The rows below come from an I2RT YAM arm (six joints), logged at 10 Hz.
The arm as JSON. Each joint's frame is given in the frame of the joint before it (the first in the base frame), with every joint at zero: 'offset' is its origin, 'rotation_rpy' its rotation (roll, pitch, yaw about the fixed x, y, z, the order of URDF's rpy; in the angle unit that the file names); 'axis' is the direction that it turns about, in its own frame. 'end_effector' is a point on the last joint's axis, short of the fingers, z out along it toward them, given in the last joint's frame.
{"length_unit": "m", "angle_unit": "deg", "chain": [
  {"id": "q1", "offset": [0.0, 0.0, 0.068], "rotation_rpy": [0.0, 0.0, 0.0], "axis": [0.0, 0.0, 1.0]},
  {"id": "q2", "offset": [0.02, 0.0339, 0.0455], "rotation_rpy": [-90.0, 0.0, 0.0], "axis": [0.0, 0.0, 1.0]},
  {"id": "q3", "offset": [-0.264, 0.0, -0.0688], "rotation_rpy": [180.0, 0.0, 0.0], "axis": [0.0, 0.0, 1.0]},
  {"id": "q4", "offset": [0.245, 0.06, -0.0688], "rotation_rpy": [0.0, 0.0, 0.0], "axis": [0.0, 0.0, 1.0]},
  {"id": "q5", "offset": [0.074, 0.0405, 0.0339], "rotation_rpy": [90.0, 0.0, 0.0], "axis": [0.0, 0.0, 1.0]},
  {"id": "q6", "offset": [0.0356, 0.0, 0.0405], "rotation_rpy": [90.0, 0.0, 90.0], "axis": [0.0, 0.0, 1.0]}
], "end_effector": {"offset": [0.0, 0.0, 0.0], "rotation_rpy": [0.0, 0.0, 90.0]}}
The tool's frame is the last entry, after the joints.
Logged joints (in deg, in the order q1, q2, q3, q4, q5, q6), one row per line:
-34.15, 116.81, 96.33, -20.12, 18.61, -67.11
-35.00, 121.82, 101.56, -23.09, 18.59, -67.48
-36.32, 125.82, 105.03, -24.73, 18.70, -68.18
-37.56, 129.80, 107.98, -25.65, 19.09, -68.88
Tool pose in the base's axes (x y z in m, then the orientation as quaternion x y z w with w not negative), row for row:
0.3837, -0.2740, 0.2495, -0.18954, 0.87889, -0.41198, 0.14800
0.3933, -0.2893, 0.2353, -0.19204, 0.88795, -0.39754, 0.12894
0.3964, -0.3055, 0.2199, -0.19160, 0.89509, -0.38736, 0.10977
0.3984, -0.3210, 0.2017, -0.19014, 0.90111, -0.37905, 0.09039
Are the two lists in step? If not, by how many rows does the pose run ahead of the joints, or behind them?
They are in step.
